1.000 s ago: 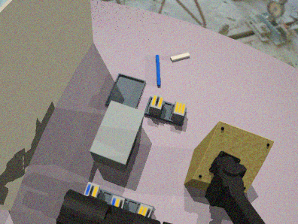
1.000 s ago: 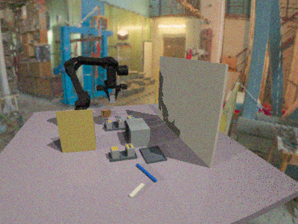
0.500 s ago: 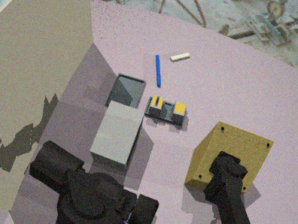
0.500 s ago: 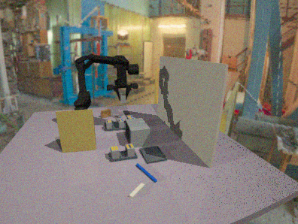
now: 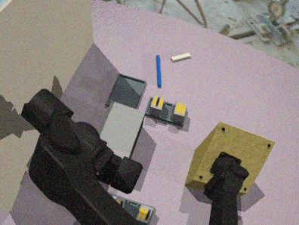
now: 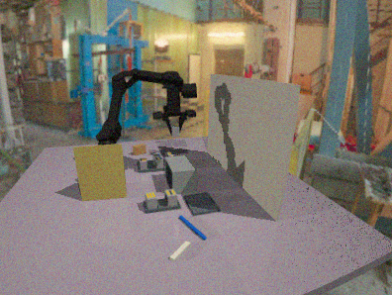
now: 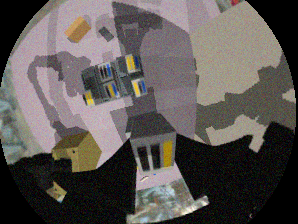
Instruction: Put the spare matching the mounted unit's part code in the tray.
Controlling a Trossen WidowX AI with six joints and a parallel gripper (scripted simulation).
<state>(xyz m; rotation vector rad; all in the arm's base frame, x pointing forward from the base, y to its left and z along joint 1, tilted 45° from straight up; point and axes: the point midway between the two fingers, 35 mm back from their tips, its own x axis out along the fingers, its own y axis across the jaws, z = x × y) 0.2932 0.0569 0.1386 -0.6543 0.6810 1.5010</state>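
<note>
Right now my gripper tip is 60 mm short of the tray, 290 mm to the left of it and 190 mm above it. Round my gripper tip: grey spare (20 mm above); then mounted unit (120 mm to the right, 140 mm below); then grey wall panel (260 mm ahead, 100 mm to the right, 40 mm above).
</note>
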